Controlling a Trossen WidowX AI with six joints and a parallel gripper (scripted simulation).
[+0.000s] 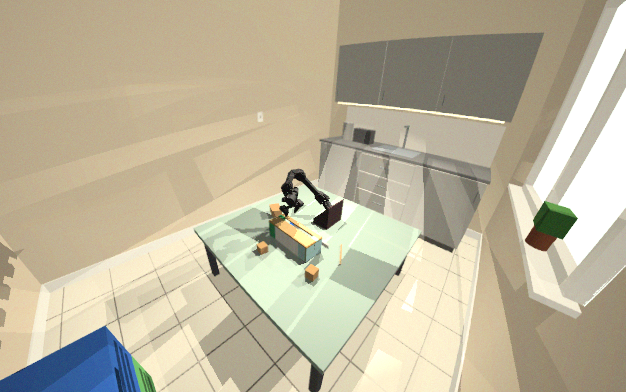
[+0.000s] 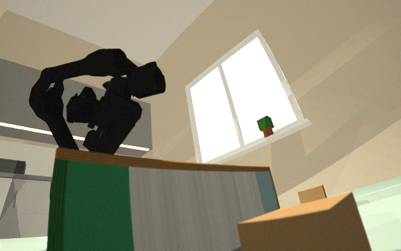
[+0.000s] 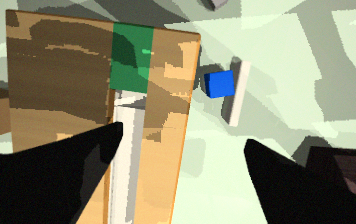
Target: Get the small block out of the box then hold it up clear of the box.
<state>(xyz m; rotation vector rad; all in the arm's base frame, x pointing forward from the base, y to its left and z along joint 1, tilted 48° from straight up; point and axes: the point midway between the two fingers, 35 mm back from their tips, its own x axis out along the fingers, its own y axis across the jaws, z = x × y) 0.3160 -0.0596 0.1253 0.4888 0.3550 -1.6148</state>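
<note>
My gripper tip is now 40 mm past the small blue block, 30 mm to the left of it and 120 mm above it. From my gripper tip the other things lie so: thin stick 30 mm behind, 430 mm to the left, 140 mm below; then box 50 mm ahead, 120 mm to the left, 80 mm below.
</note>
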